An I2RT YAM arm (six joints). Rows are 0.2 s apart.
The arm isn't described. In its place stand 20 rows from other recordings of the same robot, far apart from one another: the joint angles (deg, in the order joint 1, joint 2, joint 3, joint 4, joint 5, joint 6), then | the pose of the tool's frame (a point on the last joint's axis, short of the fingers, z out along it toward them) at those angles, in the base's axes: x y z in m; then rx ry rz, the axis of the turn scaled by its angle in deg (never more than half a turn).
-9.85, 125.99, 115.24, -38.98, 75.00, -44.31 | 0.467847 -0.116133 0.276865 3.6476 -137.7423 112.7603
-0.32, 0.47, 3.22, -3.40, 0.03, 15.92 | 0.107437 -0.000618 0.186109 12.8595 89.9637 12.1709
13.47, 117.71, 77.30, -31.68, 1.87, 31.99 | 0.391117 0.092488 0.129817 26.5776 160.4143 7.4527
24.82, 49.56, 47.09, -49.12, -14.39, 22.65 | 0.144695 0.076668 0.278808 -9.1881 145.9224 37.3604
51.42, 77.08, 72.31, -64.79, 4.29, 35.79 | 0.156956 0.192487 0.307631 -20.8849 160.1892 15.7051
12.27, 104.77, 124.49, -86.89, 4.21, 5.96 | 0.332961 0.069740 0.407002 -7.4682 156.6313 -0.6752
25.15, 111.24, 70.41, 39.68, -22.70, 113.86 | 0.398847 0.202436 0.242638 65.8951 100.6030 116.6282
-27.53, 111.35, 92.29, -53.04, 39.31, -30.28 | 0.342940 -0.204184 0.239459 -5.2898 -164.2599 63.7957
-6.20, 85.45, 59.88, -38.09, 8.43, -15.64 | 0.292131 -0.036985 0.227172 -10.0732 154.4297 -18.0563
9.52, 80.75, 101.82, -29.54, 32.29, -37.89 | 0.286755 0.028806 0.502804 -17.0736 99.9690 -48.4044
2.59, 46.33, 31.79, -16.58, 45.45, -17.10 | 0.175621 -0.017451 0.249877 7.1845 119.0194 -56.4808
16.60, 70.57, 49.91, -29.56, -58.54, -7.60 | 0.223074 0.098189 0.261019 -51.9334 119.0797 74.7554
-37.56, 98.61, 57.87, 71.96, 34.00, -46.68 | 0.283416 -0.243057 0.313746 29.7344 66.9940 -91.3147
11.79, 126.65, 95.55, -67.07, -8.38, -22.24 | 0.393286 0.087390 0.142022 49.5002 -164.8335 -13.6752
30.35, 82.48, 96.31, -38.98, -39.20, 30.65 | 0.248346 0.171487 0.448883 -27.1542 121.5250 76.4206
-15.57, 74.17, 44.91, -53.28, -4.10, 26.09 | 0.198421 -0.052646 0.191503 61.0708 161.6509 7.1921
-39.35, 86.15, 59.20, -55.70, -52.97, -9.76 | 0.219129 -0.142922 0.224698 31.4803 136.7699 59.8273
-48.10, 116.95, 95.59, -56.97, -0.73, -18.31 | 0.275379 -0.306235 0.208143 43.4949 163.9530 -8.5888
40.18, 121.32, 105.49, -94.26, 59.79, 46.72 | 0.308447 0.220207 0.243603 -6.0127 135.2858 -72.6411
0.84, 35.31, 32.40, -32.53, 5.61, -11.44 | 0.141485 -0.001406 0.250126 -10.2833 125.2756 -12.1160
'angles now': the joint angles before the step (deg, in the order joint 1, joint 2, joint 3, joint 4, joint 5, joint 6). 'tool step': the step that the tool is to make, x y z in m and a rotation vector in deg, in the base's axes. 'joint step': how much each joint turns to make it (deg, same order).
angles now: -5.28, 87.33, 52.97, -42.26, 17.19, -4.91
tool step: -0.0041, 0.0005, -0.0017, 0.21, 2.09, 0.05
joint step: 0.02, 0.01, -0.20, -1.89, -0.02, -0.02
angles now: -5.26, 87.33, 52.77, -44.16, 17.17, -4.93
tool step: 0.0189, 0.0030, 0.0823, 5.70, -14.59, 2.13
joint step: 0.07, -5.01, 12.95, -3.99, -7.28, 0.24
